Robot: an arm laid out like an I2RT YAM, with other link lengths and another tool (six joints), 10 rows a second.
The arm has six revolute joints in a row. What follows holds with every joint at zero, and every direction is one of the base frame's.
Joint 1 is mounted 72.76 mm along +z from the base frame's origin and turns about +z.
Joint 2 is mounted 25 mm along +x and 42.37 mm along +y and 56.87 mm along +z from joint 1 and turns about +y.
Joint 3 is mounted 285.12 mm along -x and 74.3 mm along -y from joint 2 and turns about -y.
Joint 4 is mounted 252.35 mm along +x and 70.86 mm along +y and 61.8 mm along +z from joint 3 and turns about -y.
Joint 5 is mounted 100.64 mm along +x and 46.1 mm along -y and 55.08 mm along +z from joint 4 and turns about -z.
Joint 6 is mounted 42.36 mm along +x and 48.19 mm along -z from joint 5 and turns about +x.
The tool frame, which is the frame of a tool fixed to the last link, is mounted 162 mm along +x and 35 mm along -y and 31 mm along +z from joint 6; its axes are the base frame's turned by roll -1.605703, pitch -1.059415 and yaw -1.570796 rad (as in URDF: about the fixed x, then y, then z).
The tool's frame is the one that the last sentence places.
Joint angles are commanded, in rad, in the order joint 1, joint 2, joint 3, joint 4, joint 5, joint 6. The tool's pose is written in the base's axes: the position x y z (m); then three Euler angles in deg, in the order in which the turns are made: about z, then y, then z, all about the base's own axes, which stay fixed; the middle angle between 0 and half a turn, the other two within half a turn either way. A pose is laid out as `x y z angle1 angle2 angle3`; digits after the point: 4 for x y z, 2 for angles.
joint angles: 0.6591 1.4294 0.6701 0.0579 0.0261 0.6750
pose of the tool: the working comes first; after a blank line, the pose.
Where each joint sits with the arm in this pose, in the base's axes (m; each line is computed from the numbers above, not from the rounded line before):
joint 1: 0.0000 0.0000 0.0728
joint 2: -0.0062 0.0488 0.1296
joint 3: 0.0076 -0.0345 0.4119
joint 4: 0.1425 0.1596 0.2830
joint 5: 0.2596 0.1920 0.2601
joint 6: 0.2613 0.1919 0.1960
the tool: 0.3907 0.2278 0.0941

0.3907 0.2278 0.0941 -113.99 132.00 34.74
